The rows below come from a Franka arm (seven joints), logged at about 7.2 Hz.
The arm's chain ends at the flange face. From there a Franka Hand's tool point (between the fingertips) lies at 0.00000 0.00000 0.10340 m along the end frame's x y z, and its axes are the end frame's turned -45 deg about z.
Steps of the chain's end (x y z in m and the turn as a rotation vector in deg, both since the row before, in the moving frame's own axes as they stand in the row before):
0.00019 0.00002 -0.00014 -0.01 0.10 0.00
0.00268 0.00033 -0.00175 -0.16 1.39 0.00
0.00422 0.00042 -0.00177 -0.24 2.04 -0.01
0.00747 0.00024 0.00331 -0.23 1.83 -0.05
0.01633 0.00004 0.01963 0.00 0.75 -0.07
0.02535 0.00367 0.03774 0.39 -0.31 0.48
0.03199 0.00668 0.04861 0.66 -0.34 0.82
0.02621 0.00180 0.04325 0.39 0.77 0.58
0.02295 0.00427 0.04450 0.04 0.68 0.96
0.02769 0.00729 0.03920 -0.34 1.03 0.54
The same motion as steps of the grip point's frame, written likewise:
0.00024 0.00029 -0.00014 -0.08 0.06 0.00
0.00323 0.00411 -0.00178 -1.10 0.87 0.00
0.00498 0.00619 -0.00184 -1.61 1.27 -0.01
0.00715 0.00808 0.00326 -1.46 1.13 -0.05
0.01248 0.01253 0.01962 -0.53 0.53 -0.07
0.01544 0.01963 0.03774 0.49 0.06 0.48
0.01831 0.02607 0.04860 0.71 0.23 0.82
0.01874 0.02030 0.04324 -0.27 0.82 0.58
0.01412 0.02007 0.04449 -0.45 0.51 0.96
0.01530 0.02649 0.03918 -0.97 0.49 0.54

